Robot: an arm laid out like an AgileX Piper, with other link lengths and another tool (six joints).
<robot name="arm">
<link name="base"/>
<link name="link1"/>
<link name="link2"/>
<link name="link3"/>
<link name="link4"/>
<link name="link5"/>
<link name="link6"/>
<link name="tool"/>
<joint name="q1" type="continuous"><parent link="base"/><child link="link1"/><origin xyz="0 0 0.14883" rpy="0 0 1.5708"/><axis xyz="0 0 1"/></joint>
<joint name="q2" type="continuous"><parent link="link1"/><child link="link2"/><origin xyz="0 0 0" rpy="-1.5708 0 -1.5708"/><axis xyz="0 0 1"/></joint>
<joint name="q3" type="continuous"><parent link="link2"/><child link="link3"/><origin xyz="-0.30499 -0.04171 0" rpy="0 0 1.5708"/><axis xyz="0 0 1"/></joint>
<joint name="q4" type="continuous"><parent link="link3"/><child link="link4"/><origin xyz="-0.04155 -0.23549 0" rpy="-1.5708 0 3.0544"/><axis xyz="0 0 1"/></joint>
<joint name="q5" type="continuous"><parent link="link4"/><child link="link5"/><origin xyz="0 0 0" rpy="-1.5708 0 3.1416"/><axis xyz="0 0 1"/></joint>
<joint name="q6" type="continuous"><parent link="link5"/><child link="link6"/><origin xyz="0 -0.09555 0" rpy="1.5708 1.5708 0"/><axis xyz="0 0 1"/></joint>
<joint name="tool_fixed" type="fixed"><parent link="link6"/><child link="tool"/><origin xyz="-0.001 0.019 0.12" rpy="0.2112 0 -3.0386"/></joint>
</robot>
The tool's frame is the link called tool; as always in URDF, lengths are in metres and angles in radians. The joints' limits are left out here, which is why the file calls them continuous.
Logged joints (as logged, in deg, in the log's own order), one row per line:
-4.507 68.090 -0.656 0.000 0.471 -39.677
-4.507 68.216 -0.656 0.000 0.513 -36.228
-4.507 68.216 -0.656 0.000 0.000 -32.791
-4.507 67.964 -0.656 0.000 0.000 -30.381
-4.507 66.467 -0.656 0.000 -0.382 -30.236
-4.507 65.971 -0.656 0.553 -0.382 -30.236
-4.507 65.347 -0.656 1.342 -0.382 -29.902
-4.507 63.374 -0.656 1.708 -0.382 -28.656
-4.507 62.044 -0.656 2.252 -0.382 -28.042
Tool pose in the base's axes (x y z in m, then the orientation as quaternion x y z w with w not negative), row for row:
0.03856 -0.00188 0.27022 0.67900 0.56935 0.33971 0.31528
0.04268 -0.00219 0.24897 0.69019 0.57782 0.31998 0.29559
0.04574 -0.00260 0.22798 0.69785 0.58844 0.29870 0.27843
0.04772 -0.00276 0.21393 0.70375 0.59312 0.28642 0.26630
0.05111 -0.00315 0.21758 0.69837 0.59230 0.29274 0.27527
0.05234 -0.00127 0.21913 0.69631 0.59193 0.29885 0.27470
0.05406 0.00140 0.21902 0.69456 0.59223 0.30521 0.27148
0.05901 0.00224 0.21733 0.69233 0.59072 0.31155 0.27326
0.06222 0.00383 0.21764 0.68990 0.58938 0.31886 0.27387
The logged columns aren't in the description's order. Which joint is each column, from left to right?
Columns, left to right: q1, q5, q2, q4, q6, q3.
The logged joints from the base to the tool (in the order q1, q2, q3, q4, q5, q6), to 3 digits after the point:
-4.507 -0.656 -39.677 0.000 68.090 0.471
-4.507 -0.656 -36.228 0.000 68.216 0.513
-4.507 -0.656 -32.791 0.000 68.216 0.000
-4.507 -0.656 -30.381 0.000 67.964 0.000
-4.507 -0.656 -30.236 0.000 66.467 -0.382
-4.507 -0.656 -30.236 0.553 65.971 -0.382
-4.507 -0.656 -29.902 1.342 65.347 -0.382
-4.507 -0.656 -28.656 1.708 63.374 -0.382
-4.507 -0.656 -28.042 2.252 62.044 -0.382

